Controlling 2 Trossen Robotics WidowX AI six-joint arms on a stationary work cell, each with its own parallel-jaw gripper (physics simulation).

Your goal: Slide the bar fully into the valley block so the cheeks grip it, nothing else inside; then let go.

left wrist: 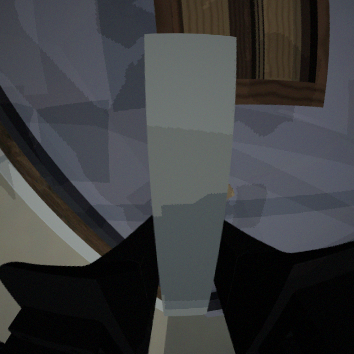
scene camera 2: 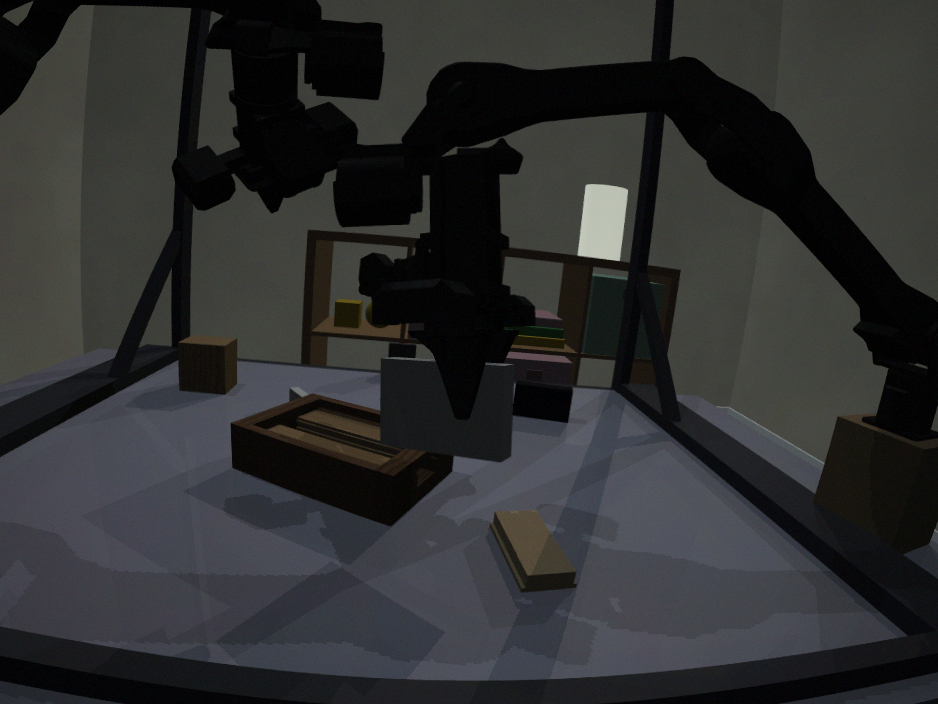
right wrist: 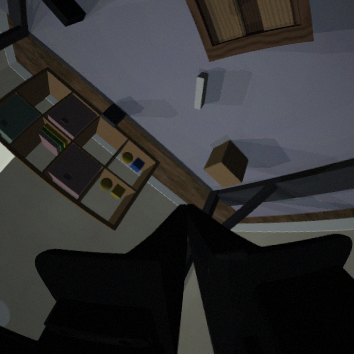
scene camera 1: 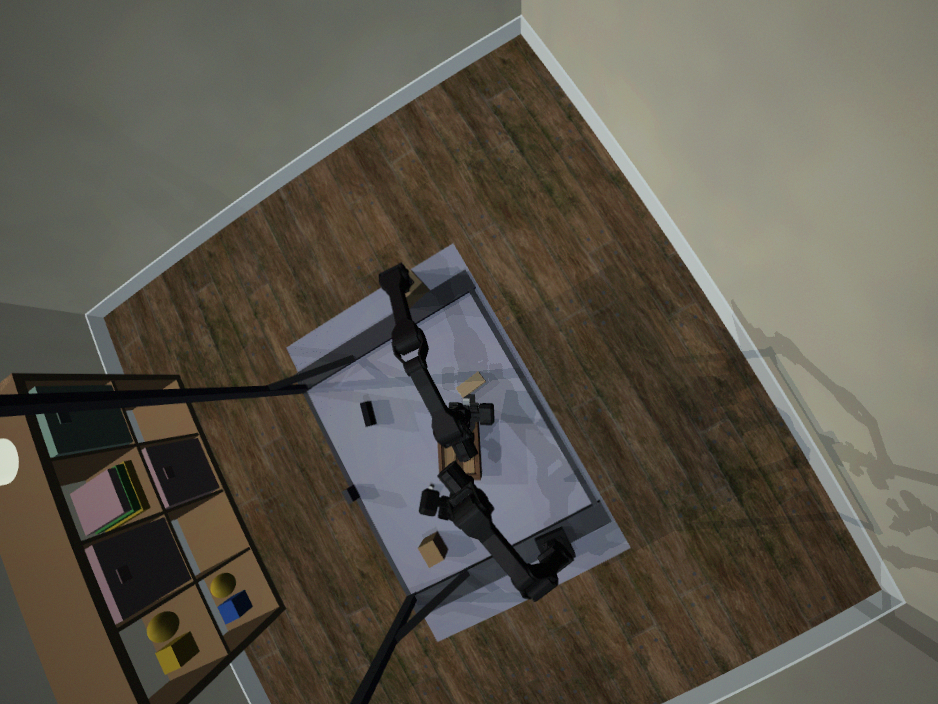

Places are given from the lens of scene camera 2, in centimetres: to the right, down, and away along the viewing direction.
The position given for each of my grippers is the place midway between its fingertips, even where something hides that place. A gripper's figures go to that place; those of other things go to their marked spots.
my left gripper (scene camera 2: 468, 417): 0, 5, 41
my right gripper (scene camera 2: 272, 210): -22, -16, 55
black block (scene camera 2: 549, 402): 12, 8, 78
tan bar (scene camera 2: 536, 561): 5, 16, 39
brown valley block (scene camera 2: 383, 493): -8, 12, 44
The marked spots on the brown valley block and the black block are 39 cm apart.
